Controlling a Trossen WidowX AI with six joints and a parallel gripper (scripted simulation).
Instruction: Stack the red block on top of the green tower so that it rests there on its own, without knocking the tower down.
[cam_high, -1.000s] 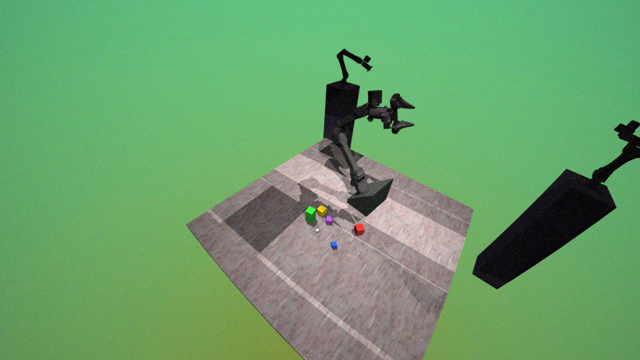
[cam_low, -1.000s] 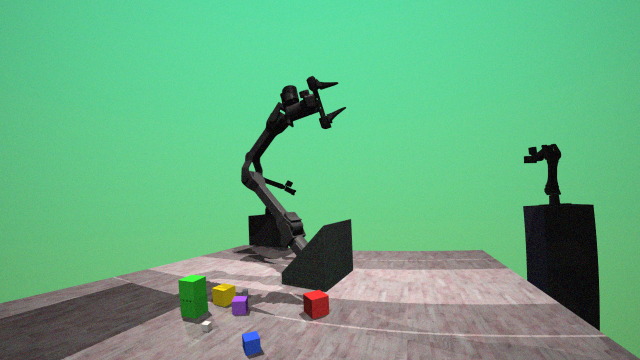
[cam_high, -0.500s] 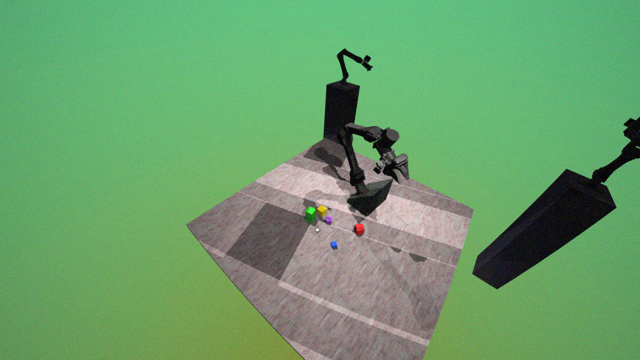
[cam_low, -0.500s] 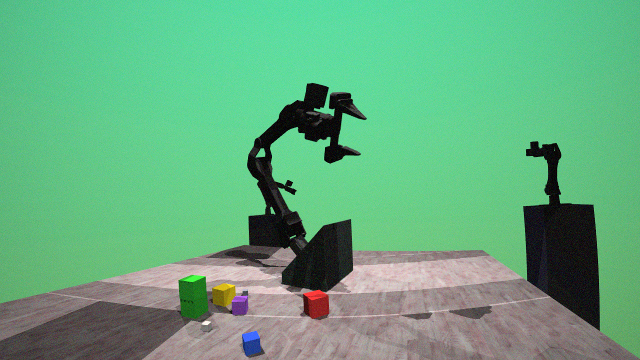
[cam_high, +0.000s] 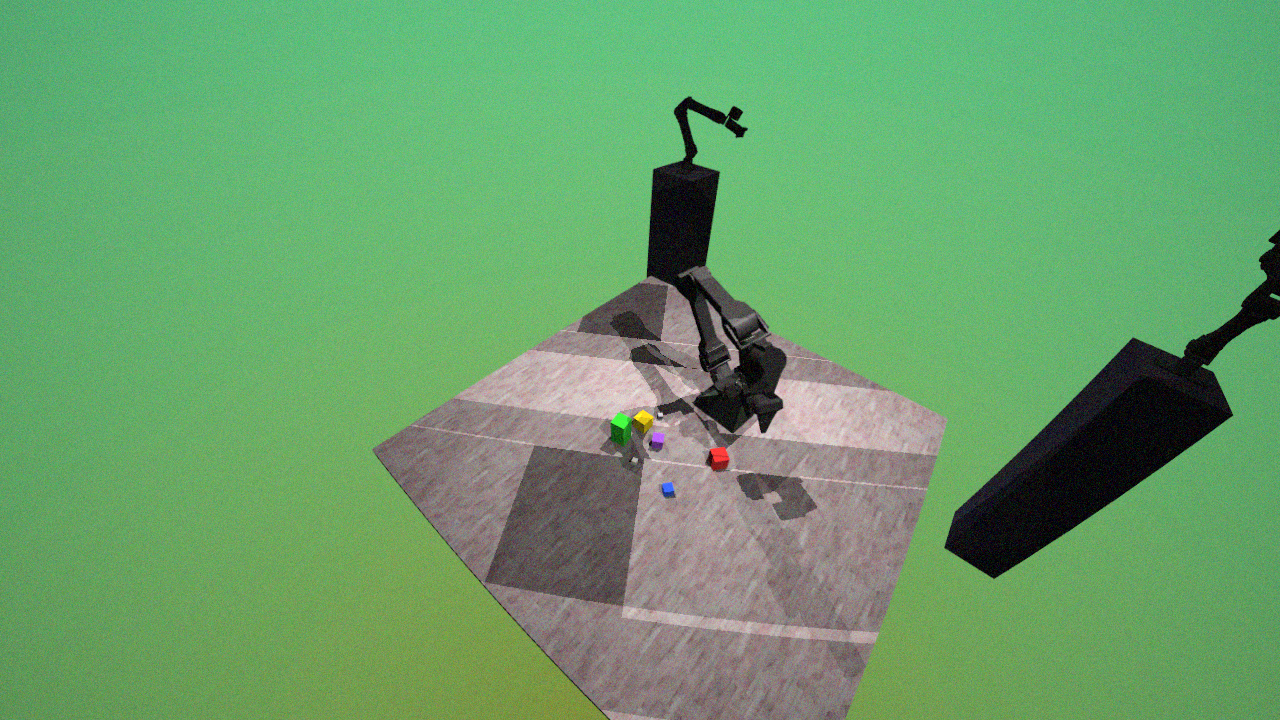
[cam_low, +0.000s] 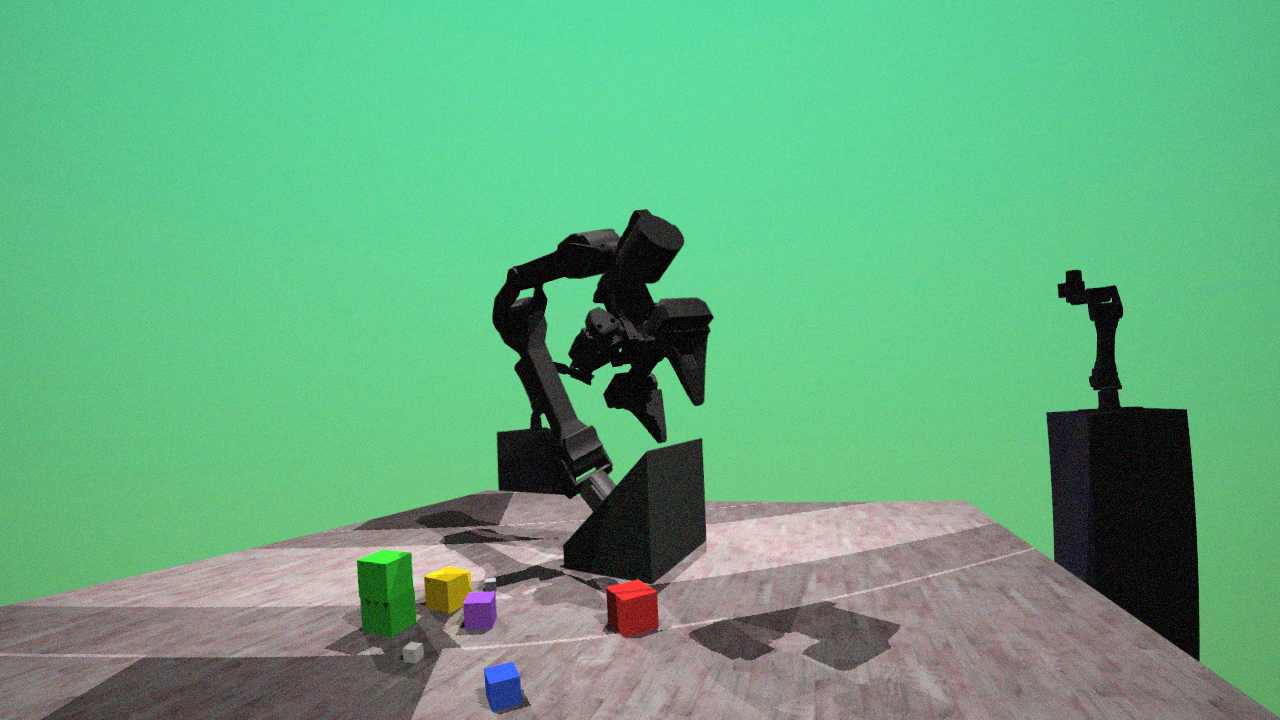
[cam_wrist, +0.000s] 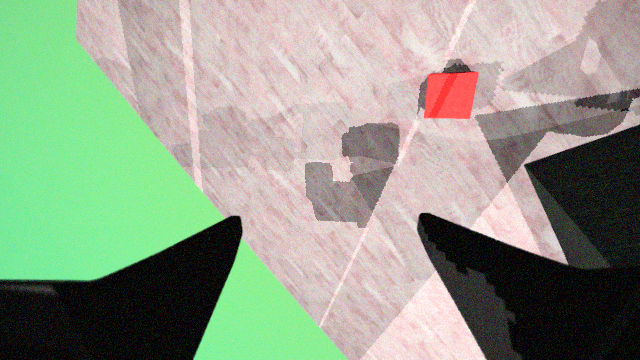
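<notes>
Right now the red block is 7 cm to the right of my gripper tip and 21 cm below it. From my gripper tip the other things lie so: small white cube: 16 cm ahead, 24 cm to the right, 22 cm below; purple block: 6 cm ahead, 23 cm to the right, 21 cm below; blue block: 17 cm ahead, 11 cm to the right, 22 cm below.
</notes>
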